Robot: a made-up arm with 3 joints. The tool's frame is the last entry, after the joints.
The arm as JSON. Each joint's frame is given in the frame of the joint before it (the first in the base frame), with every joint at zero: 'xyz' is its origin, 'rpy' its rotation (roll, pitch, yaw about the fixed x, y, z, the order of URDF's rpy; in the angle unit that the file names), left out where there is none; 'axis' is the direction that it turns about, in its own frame. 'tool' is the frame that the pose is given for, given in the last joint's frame.
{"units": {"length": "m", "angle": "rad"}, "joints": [
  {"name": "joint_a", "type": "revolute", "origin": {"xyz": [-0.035, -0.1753, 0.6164], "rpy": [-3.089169, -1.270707, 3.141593]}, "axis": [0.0, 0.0, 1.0]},
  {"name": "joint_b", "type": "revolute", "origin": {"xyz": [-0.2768, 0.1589, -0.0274], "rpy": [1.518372, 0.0, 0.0]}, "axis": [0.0, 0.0, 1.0]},
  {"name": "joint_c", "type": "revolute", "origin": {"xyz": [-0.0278, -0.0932, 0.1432], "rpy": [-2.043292, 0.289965, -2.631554]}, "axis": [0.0, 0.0, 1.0]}
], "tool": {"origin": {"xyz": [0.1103, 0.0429, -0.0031], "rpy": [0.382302, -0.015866, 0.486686]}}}
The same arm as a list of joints. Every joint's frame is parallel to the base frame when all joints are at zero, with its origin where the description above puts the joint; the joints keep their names.
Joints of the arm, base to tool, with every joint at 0 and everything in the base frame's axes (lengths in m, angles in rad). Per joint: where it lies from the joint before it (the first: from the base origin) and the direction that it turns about. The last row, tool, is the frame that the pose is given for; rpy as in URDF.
joint_a: axis -0.953998 -0.0524 -0.295199 origin -0.035 -0.1753 0.6164
joint_b: axis 0 -1 0 origin 0.1 0.1601 -0.2588
joint_c: axis 0.519613 0.436111 0.734718 origin 0.0973 -0.1432 0.001
tool: origin 0.0536 0.0668 -0.0818 rpy 0.6101 0.7001 1.0376

